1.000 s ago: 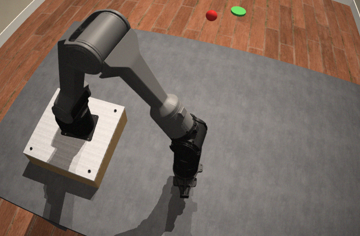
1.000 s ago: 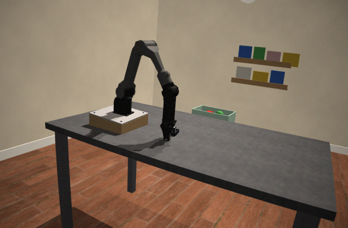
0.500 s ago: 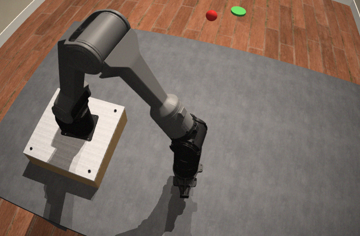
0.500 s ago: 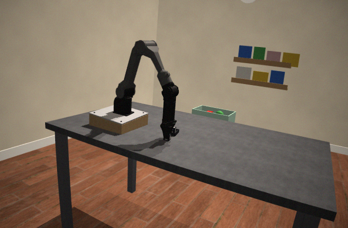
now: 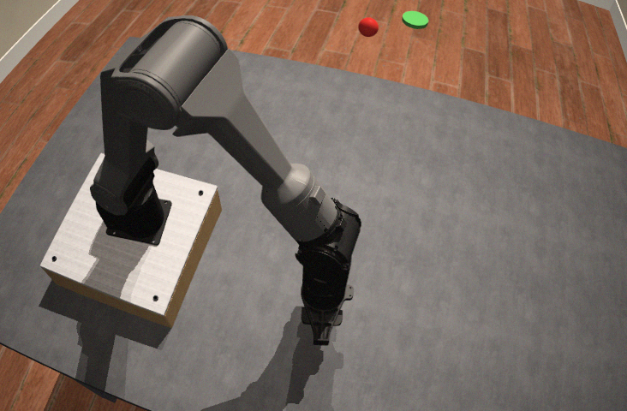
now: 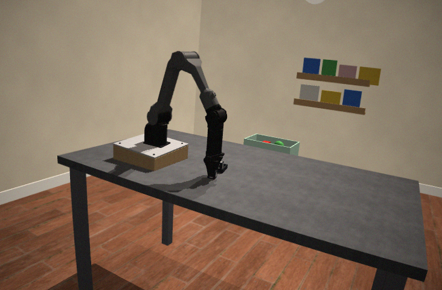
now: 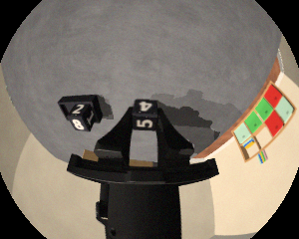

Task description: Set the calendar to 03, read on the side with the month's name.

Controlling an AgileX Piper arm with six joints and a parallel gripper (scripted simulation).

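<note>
Now: the black cube right at my hand. Round my hand: dark tray (110 mm to the left, 10 mm below, 10 mm behind).
</note>
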